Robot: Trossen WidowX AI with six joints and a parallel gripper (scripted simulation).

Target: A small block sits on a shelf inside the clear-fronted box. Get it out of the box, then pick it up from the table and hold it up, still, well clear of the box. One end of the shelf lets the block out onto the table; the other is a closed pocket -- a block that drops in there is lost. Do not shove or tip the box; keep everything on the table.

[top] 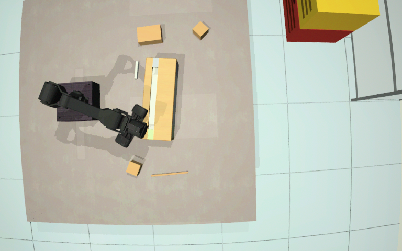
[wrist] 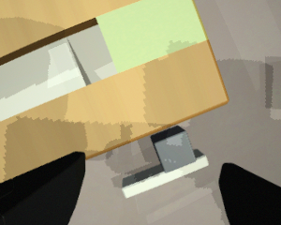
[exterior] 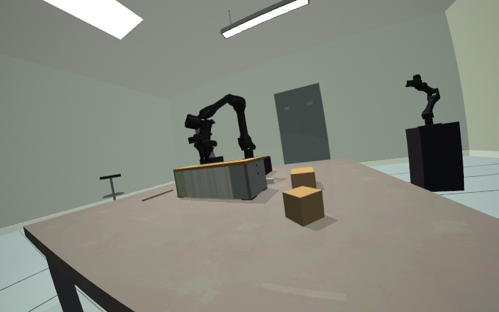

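Now: gripper tip 130 mm above the grey block, 40 mm past it and 20 mm to the left of it. The rest, counted from my gripper tip: thin stick: 220 mm to the right, 150 mm ahead, 140 mm below; then tan slab: 480 mm to the left, 120 mm below, 20 mm behind.
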